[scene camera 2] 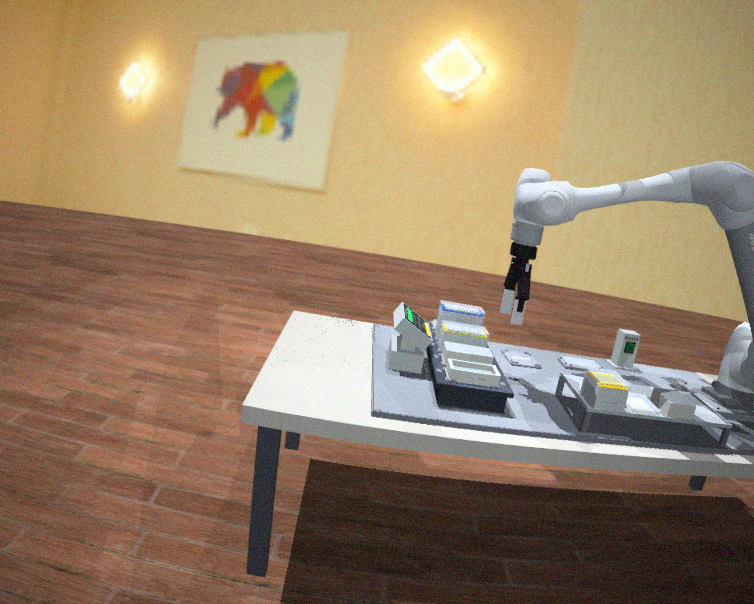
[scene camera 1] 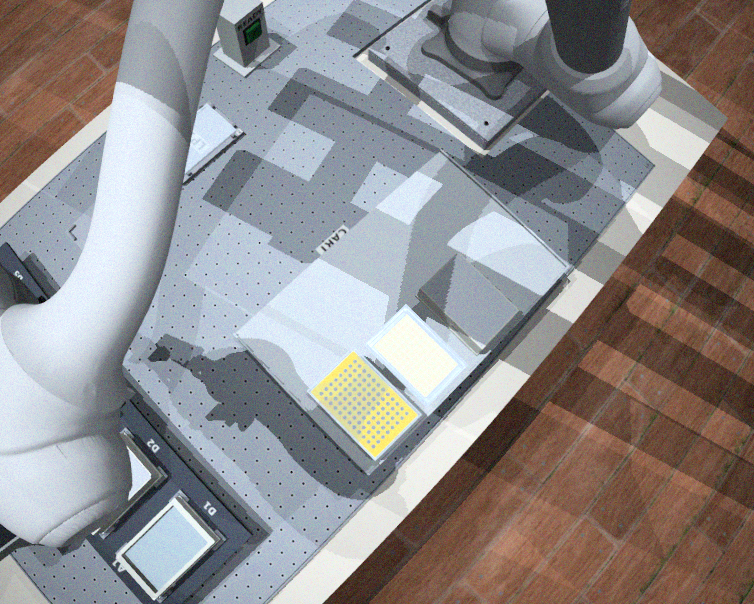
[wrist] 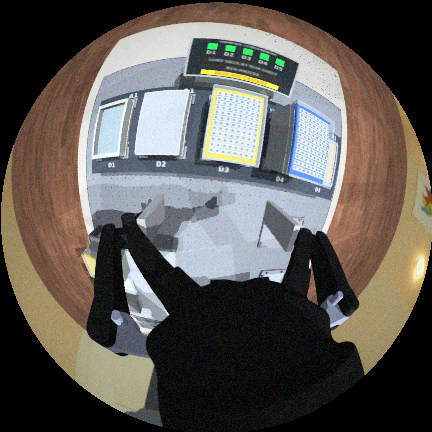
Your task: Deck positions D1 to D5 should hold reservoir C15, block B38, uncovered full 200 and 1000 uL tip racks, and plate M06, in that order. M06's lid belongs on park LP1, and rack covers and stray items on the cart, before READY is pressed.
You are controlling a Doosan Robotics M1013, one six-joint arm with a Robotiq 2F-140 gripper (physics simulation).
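Where they show: gripper, fingertip midpoint: (scene camera 2: 510, 318) (wrist: 216, 207); arm's base at its link origin: (scene camera 2: 732, 401) (scene camera 1: 482, 50).
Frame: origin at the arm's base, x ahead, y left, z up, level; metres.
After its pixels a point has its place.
Observation:
My gripper (scene camera 2: 511, 308) @(y -0.046, x 0.872, z 0.160 m) (wrist: 216, 207) @(y -0.046, x 0.872, z 0.160 m) is open and empty, pointing down above the board in front of the deck (scene camera 1: 236, 527) @(y 0.226, x 0.924, z 0.040 m) (scene camera 2: 472, 399) @(y 0.230, x 1.014, z 0.008 m). The arm hides it in scene camera 1. D1 holds a pale-blue reservoir (scene camera 1: 169, 547) @(y 0.174, x 1.009, z 0.056 m) (scene camera 2: 473, 372) @(y 0.212, x 1.021, z 0.070 m) (wrist: 111, 131) @(y 0.169, x 1.004, z 0.056 m); D2 a white-topped block (scene camera 2: 467, 353) @(y 0.089, x 1.012, z 0.081 m) (wrist: 162, 124) @(y 0.042, x 0.991, z 0.082 m). D3 holds a yellow-edged tip rack (scene camera 2: 464, 333) @(y -0.033, x 1.000, z 0.103 m) (wrist: 235, 125) @(y -0.073, x 0.983, z 0.111 m); D4 a taller blue-edged rack (scene camera 2: 461, 309) @(y -0.160, x 0.990, z 0.142 m) (wrist: 311, 142) @(y -0.188, x 0.978, z 0.144 m). A cream-topped plate (wrist: 332, 162) @(y -0.349, x 0.967, z 0.053 m) at D5 is partly hidden. A flat pale piece (scene camera 1: 217, 124) @(y -0.264, x 0.456, z 0.000 m) (scene camera 2: 580, 363) @(y -0.255, x 0.515, z 0.000 m) lies near the READY box (scene camera 1: 248, 31) @(y -0.320, x 0.305, z 0.077 m) (scene camera 2: 626, 347) @(y -0.320, x 0.310, z 0.062 m).
The cart (scene camera 1: 352, 283) @(y 0.123, x 0.540, z 0.042 m) (scene camera 2: 654, 429) bears a yellow-topped rack (scene camera 1: 365, 405) @(y 0.257, x 0.676, z 0.112 m) (scene camera 2: 606, 390) @(y 0.316, x 0.703, z 0.094 m), a cream-topped piece (scene camera 1: 415, 355) @(y 0.265, x 0.569, z 0.059 m) and a grey box (scene camera 1: 468, 305) @(y 0.280, x 0.469, z 0.084 m) (scene camera 2: 677, 405) @(y 0.337, x 0.485, z 0.080 m). A status screen (scene camera 2: 412, 325) @(y 0.011, x 1.155, z 0.115 m) (wrist: 242, 65) @(y -0.084, x 1.118, z 0.101 m) with green D1 to D5 squares stands behind the deck.

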